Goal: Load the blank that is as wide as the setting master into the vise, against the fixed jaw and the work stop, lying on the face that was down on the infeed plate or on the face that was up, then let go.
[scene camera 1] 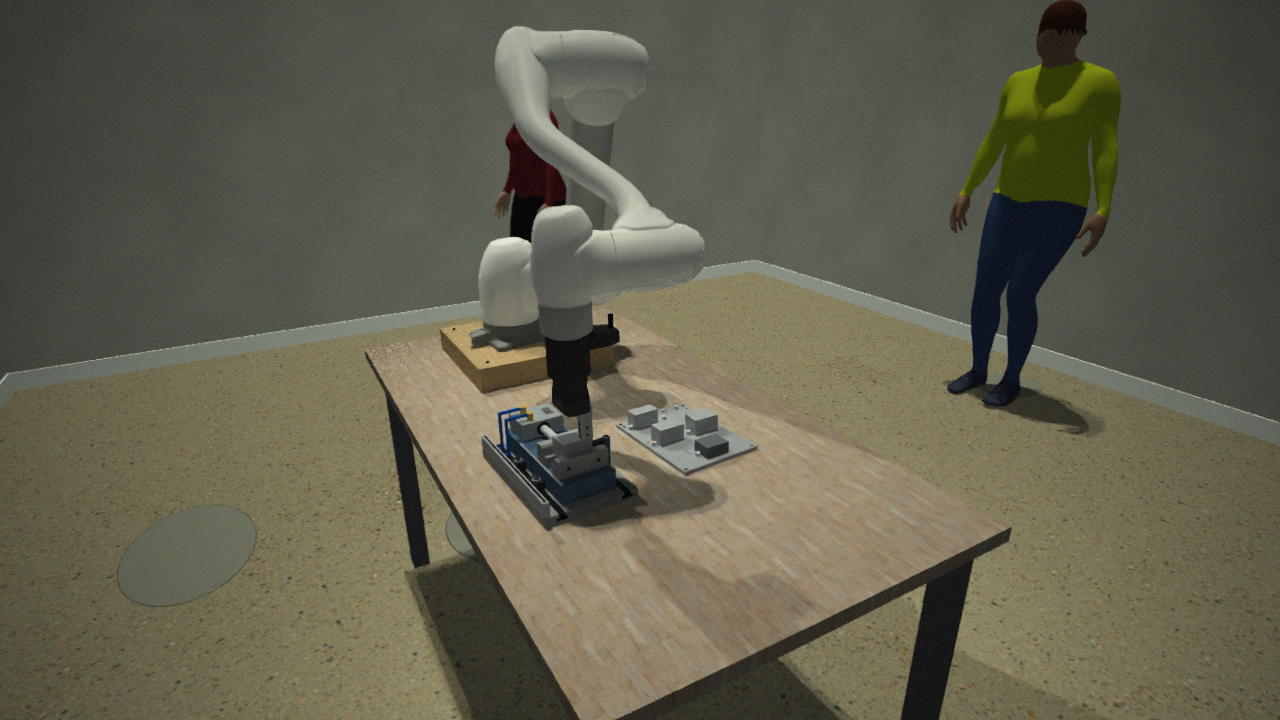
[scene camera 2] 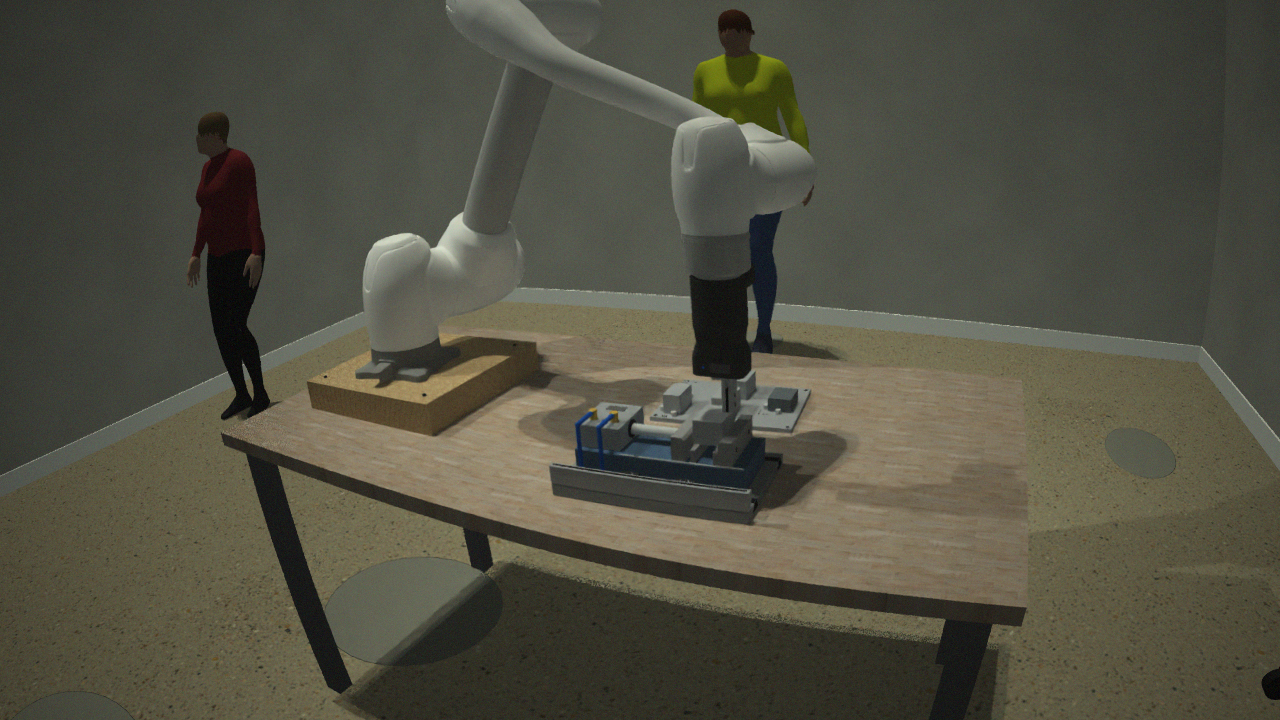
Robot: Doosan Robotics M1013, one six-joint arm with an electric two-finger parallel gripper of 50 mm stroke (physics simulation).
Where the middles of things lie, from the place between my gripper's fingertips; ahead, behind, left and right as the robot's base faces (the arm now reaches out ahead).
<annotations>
Now: the grey base rail (scene camera 2: pixel 708 497) 100 mm to the right of my hand, 100 mm behind it and 80 mm below it. Round my hand: grey infeed plate (scene camera 1: pixel 674 454) (290 mm to the left, 110 mm below, 40 mm behind).
</annotations>
